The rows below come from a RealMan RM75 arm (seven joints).
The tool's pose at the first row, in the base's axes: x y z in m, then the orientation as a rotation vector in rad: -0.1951, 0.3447, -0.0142, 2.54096, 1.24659, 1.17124
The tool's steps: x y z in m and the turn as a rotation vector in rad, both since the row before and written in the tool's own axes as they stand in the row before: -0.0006, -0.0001, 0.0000, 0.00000, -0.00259, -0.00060; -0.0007, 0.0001, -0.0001, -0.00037, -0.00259, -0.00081; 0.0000, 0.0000, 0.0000, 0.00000, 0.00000, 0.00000; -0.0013, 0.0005, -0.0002, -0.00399, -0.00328, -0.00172; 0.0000, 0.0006, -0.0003, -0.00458, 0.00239, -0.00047; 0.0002, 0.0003, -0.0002, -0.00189, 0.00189, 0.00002; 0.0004, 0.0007, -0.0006, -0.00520, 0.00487, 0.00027; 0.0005, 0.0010, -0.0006, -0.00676, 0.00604, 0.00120; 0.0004, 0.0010, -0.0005, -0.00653, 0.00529, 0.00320; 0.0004, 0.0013, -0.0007, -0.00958, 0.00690, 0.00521; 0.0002, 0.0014, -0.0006, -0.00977, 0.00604, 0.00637; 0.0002, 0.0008, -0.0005, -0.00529, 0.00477, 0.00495; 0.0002, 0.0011, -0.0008, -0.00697, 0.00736, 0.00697
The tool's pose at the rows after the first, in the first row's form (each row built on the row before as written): -0.1954, 0.3443, -0.0146, 2.54110, 1.24670, 1.16745; -0.1957, 0.3437, -0.0149, 2.54078, 1.24672, 1.16374; -0.1957, 0.3437, -0.0149, 2.54078, 1.24672, 1.16374; -0.1960, 0.3424, -0.0153, 2.53724, 1.24435, 1.16006; -0.1958, 0.3419, -0.0149, 2.53292, 1.24130, 1.16484; -0.1957, 0.3418, -0.0145, 2.53109, 1.24000, 1.16812; -0.1955, 0.3415, -0.0136, 2.52632, 1.23611, 1.17672; -0.1951, 0.3410, -0.0125, 2.52094, 1.23002, 1.18763; -0.1947, 0.3405, -0.0115, 2.51772, 1.22173, 1.19780; -0.1942, 0.3397, -0.0103, 2.51364, 1.20878, 1.21156; -0.1937, 0.3387, -0.0092, 2.51064, 1.19416, 1.22435; -0.1935, 0.3382, -0.0084, 2.50985, 1.18489, 1.23369; -0.1933, 0.3374, -0.0073, 2.50880, 1.17239, 1.24756
